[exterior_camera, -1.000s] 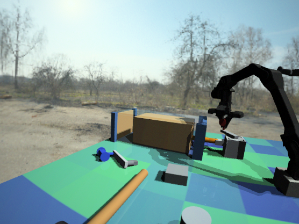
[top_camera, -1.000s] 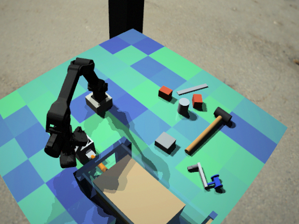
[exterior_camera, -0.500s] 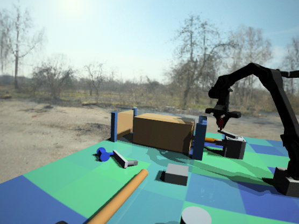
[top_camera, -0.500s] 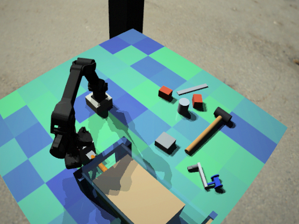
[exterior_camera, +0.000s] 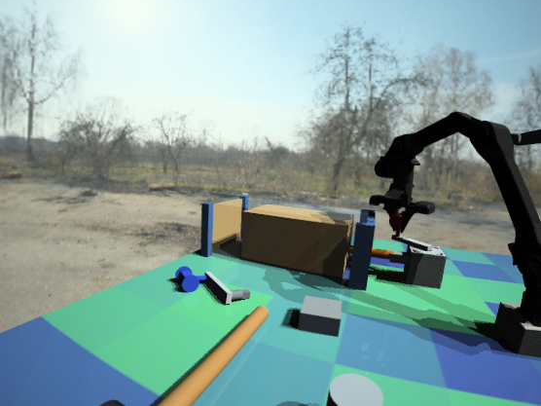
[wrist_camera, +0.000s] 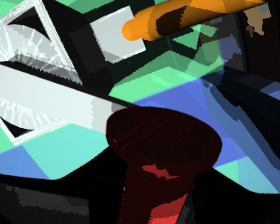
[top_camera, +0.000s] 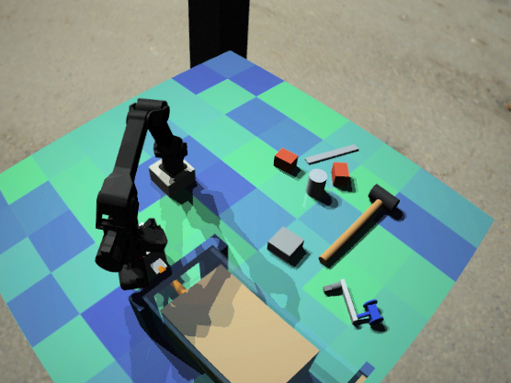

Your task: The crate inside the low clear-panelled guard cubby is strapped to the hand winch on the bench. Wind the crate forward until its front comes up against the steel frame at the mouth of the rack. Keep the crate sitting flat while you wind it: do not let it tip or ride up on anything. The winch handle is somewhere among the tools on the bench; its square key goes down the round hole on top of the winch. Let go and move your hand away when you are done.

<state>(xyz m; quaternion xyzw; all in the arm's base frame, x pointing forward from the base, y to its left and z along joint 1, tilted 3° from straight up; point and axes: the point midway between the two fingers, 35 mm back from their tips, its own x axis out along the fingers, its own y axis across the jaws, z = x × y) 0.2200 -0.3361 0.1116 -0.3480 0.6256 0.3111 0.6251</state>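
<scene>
Right now the blue frame is 90 mm ahead of my gripper tip, 60 mm to the left of it and 10 mm below it. Round my gripper tip: grey winch (80 mm below, 80 mm behind, 70 mm to the left); red knob (20 mm above); red-knobbed crank (30 mm to the left, 30 mm behind, 10 mm below).
</scene>
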